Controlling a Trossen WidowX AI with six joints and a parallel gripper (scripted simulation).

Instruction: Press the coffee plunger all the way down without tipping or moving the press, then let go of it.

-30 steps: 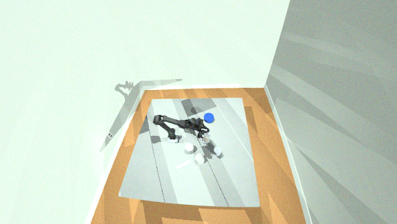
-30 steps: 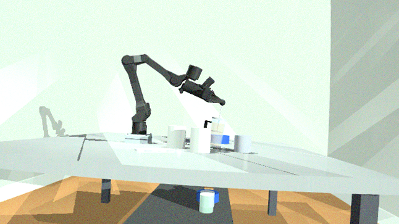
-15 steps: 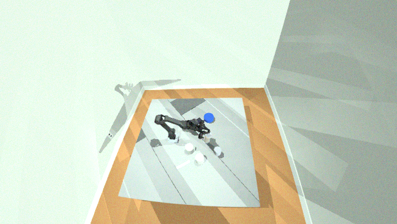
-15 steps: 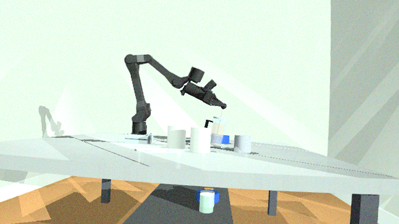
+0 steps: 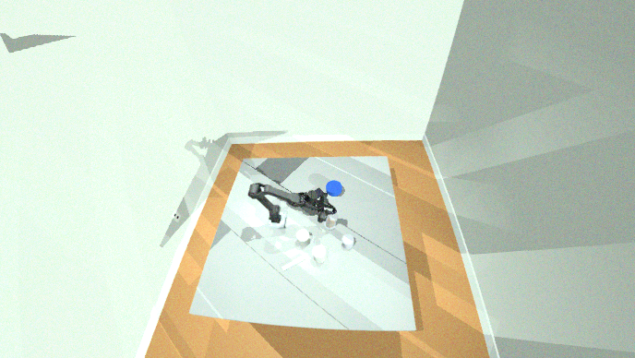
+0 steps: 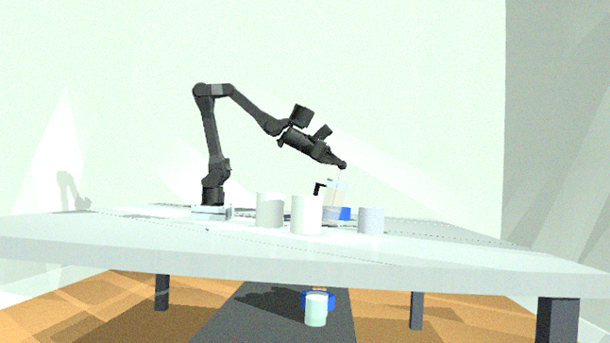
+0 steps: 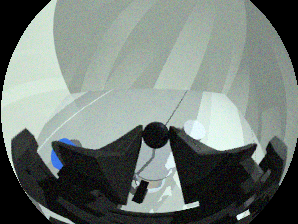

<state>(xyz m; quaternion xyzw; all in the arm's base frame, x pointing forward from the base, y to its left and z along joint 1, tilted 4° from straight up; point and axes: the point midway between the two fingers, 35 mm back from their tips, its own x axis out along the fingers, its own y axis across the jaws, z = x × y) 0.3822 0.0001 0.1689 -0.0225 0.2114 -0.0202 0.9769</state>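
Right now my gripper tip is 90 mm above the coffee press, 40 mm past it and 10 mm to the right of it. Also, from my gripper tip: flat white strip (280 mm to the right, 260 mm behind, 190 mm below); pale cup (450 mm below, 60 mm behind, 20 mm to the right).
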